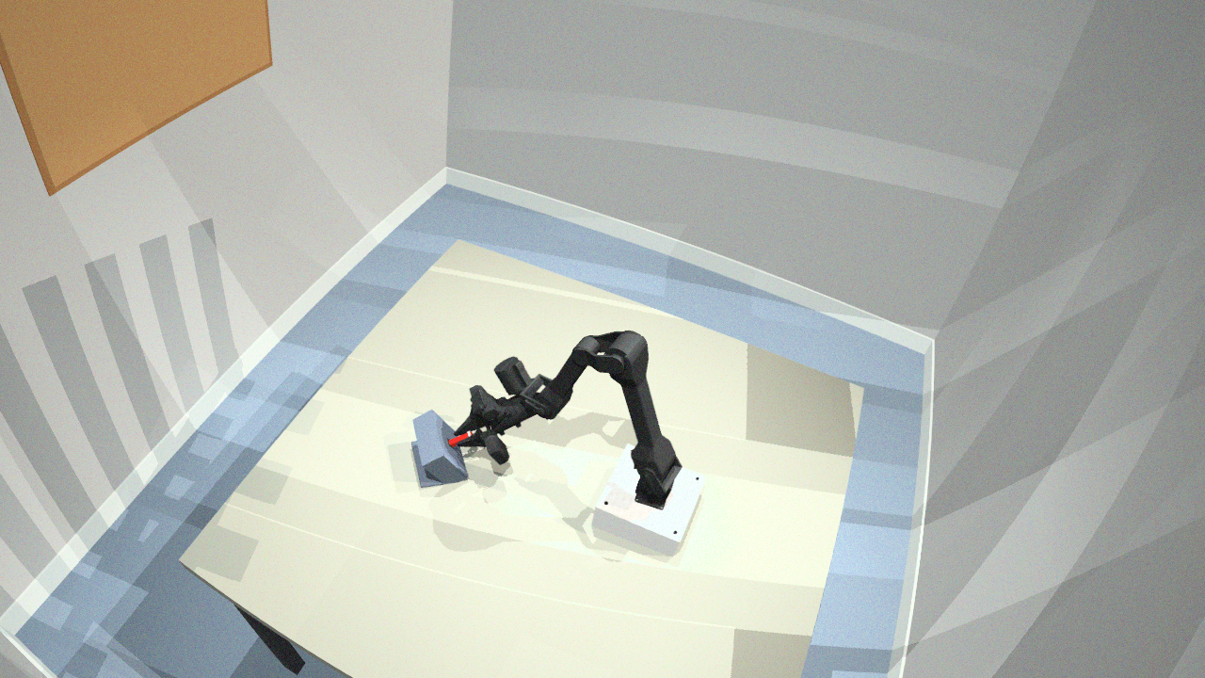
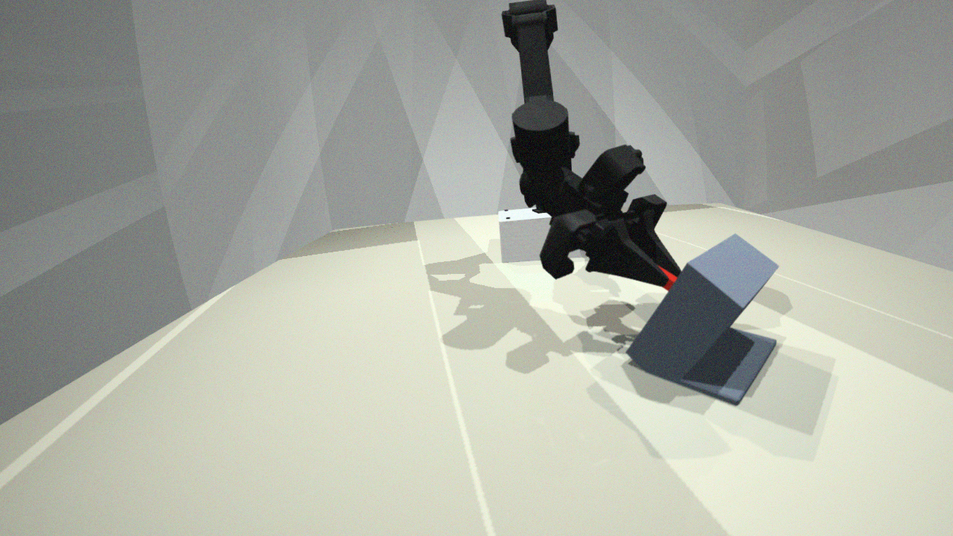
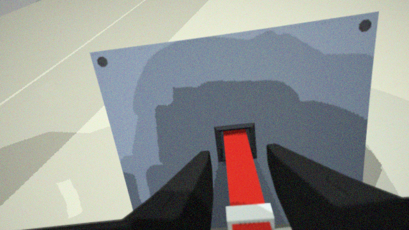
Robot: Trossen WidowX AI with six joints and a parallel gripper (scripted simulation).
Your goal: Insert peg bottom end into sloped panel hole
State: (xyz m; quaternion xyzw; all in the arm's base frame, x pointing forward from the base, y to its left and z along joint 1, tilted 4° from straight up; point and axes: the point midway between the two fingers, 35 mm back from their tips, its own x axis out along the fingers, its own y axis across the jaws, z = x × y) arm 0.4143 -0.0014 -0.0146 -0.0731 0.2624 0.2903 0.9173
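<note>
Now: gripper tip 10 mm to the left of the red square peg and 10 mm past it. The rest, counted from my gripper tip: sloped panel: 30 mm ahead, 20 mm to the left, 20 mm below.
</note>
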